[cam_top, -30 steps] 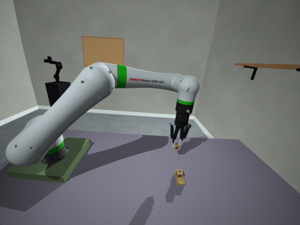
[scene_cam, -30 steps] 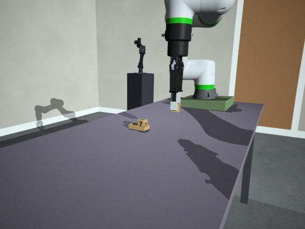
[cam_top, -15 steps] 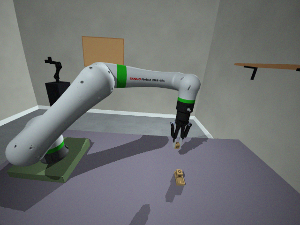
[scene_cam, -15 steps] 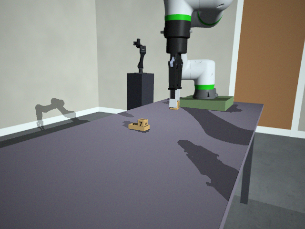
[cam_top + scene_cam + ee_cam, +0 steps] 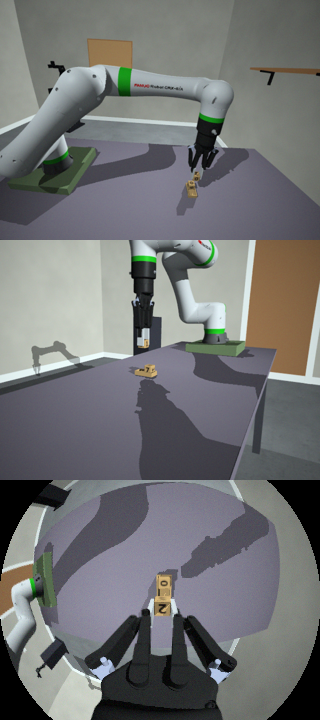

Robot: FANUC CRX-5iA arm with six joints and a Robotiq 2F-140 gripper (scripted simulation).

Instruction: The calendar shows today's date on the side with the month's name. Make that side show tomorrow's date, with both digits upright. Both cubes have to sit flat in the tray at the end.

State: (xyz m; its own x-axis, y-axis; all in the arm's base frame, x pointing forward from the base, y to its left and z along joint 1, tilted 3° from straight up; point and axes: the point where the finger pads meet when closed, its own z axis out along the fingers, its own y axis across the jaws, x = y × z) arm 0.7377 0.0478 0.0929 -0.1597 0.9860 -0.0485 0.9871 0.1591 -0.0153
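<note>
Now: the wooden calendar tray 2 cm to the left of my hand and 14 cm below it.
</note>
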